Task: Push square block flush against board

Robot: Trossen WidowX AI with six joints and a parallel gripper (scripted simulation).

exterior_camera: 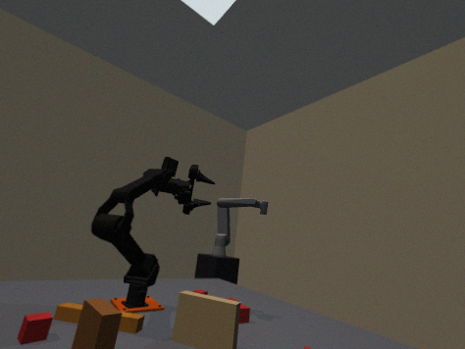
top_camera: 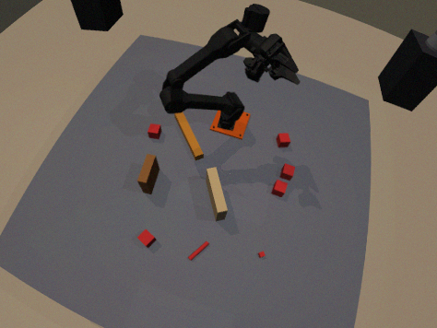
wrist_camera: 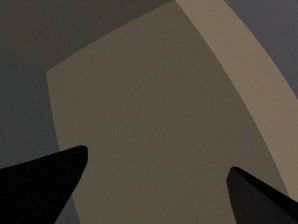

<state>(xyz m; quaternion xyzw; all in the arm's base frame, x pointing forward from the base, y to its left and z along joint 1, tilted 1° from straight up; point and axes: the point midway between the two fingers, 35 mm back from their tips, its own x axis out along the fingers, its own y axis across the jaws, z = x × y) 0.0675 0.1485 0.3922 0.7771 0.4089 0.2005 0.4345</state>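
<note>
Now: gripper tip 35 cm above the tan square block, 23 cm short of it and 14 cm to the left of it. From my gripper tip the other things lie so: brown square block 38 cm to the right, 35 cm below, 22 cm ahead; then tiny red cube 39 cm below, 38 cm ahead, 5 cm to the left; then orange board 38 cm below, 31 cm to the right, 1 cm ahead.
</note>
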